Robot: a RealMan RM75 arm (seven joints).
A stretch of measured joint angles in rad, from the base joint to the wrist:
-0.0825, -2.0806, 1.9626, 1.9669, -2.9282, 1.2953, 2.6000
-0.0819, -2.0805, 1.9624, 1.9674, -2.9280, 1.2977, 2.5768
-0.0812, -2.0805, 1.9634, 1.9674, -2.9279, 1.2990, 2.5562
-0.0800, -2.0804, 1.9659, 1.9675, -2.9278, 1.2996, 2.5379
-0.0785, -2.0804, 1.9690, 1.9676, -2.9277, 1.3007, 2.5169
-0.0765, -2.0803, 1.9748, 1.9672, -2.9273, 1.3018, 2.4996
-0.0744, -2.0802, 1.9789, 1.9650, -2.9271, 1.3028, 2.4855
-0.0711, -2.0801, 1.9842, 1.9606, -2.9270, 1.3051, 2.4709
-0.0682, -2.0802, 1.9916, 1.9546, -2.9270, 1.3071, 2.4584
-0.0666, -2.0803, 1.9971, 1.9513, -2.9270, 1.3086, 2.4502
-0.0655, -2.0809, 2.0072, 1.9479, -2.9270, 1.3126, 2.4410
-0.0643, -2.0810, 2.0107, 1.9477, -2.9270, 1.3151, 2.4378
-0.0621, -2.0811, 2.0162, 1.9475, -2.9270, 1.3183, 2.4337
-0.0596, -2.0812, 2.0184, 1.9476, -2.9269, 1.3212, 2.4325
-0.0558, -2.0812, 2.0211, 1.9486, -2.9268, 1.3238, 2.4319
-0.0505, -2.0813, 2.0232, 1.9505, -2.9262, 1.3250, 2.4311
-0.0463, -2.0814, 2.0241, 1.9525, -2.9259, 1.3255, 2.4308
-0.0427, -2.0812, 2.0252, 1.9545, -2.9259, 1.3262, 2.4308
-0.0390, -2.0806, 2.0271, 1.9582, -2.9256, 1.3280, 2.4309
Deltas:
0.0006, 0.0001, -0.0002, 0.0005, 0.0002, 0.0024, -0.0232
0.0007, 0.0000, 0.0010, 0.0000, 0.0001, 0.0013, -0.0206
0.0012, 0.0001, 0.0025, 0.0001, 0.0001, 0.0006, -0.0183
0.0015, 0.0000, 0.0031, 0.0001, 0.0001, 0.0011, -0.0210
0.0020, 0.0001, 0.0058, -0.0004, 0.0004, 0.0011, -0.0173
0.0021, 0.0001, 0.0041, -0.0022, 0.0002, 0.0010, -0.0141
0.0033, 0.0001, 0.0053, -0.0044, 0.0001, 0.0023, -0.0146
0.0029, -0.0001, 0.0074, -0.0060, 0.0000, 0.0020, -0.0125
0.0016, -0.0001, 0.0055, -0.0033, 0.0000, 0.0015, -0.0082
0.0011, -0.0006, 0.0101, -0.0034, 0.0000, 0.0040, -0.0092
0.0012, -0.0001, 0.0035, -0.0002, 0.0000, 0.0025, -0.0032
0.0022, -0.0001, 0.0055, -0.0002, 0.0000, 0.0032, -0.0041
0.0025, -0.0001, 0.0022, 0.0001, 0.0001, 0.0029, -0.0012
0.0038, 0.0000, 0.0027, 0.0010, 0.0001, 0.0026, -0.0006
0.0053, -0.0001, 0.0021, 0.0019, 0.0006, 0.0012, -0.0008
0.0042, -0.0001, 0.0009, 0.0020, 0.0003, 0.0005, -0.0003
0.0036, 0.0002, 0.0011, 0.0020, 0.0000, 0.0007, 0.0000
0.0037, 0.0006, 0.0019, 0.0037, 0.0003, 0.0018, 0.0001

